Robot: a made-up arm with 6 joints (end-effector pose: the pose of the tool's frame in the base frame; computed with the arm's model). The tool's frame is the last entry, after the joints.
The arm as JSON. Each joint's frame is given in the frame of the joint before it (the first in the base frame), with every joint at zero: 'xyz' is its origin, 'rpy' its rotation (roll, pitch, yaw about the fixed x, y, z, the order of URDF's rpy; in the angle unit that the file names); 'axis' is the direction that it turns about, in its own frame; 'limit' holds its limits. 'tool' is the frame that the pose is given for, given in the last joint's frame.
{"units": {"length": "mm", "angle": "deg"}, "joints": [
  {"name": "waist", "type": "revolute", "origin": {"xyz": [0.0, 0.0, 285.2], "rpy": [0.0, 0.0, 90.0]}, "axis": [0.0, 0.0, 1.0], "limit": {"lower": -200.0, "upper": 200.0}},
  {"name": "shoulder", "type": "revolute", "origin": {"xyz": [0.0, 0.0, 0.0], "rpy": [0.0, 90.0, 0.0]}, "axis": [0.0, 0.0, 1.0], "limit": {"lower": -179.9, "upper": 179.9}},
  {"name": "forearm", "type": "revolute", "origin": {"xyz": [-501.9, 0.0, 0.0], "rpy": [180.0, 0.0, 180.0]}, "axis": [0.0, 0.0, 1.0], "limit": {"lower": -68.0, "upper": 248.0}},
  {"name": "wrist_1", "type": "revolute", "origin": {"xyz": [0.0, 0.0, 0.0], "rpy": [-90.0, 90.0, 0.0]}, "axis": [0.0, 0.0, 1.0], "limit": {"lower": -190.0, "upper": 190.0}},
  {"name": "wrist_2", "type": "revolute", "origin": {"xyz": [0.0, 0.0, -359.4], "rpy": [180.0, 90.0, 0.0]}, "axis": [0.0, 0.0, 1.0], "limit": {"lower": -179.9, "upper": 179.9}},
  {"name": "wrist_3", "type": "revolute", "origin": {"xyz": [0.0, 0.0, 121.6], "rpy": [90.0, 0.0, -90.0]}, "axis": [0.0, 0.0, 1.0], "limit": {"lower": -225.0, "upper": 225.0}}
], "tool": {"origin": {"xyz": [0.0, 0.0, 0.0], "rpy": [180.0, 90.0, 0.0]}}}
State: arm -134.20 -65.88 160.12 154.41 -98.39 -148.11
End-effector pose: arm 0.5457 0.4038 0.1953 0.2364 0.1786 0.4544 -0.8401
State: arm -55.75 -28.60 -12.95 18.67 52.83 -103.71
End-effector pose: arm -0.0416 -0.1436 0.8603 0.7713 0.3418 -0.5227 0.1221
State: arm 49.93 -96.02 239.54 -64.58 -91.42 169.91
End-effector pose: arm -0.1000 -0.1999 -0.0161 0.1260 -0.2725 -0.3813 0.8744
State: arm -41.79 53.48 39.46 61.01 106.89 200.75
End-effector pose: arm 0.5407 -0.5623 0.6000 0.5773 0.6184 0.1085 0.5221
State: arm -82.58 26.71 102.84 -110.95 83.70 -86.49
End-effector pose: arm 0.0976 -0.4128 1.0552 0.1427 -0.2082 0.7734 -0.5814
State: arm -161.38 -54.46 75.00 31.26 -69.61 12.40
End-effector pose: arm 0.6165 0.3174 0.8143 0.1769 0.4504 0.0275 0.8747
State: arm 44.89 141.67 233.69 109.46 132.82 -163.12
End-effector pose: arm 0.1018 0.1586 0.2466 0.4522 -0.3827 0.0617 0.8033
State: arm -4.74 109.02 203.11 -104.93 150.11 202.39
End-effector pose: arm 0.5667 -0.0156 0.4885 0.7310 0.2008 0.4576 -0.4646
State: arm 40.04 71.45 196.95 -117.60 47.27 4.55
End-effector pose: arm 0.2354 0.2714 0.8000 0.1222 -0.8060 0.2789 -0.5075
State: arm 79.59 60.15 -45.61 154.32 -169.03 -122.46
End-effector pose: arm -0.0376 0.4018 0.1748 0.7405 -0.1766 -0.6363 0.1249
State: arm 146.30 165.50 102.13 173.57 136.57 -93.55
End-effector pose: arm -0.3157 0.0653 -0.5159 0.6954 0.6200 -0.3458 -0.1112
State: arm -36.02 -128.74 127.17 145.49 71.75 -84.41
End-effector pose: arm -0.2744 0.3234 -0.3942 0.4243 0.3747 0.6167 0.5471
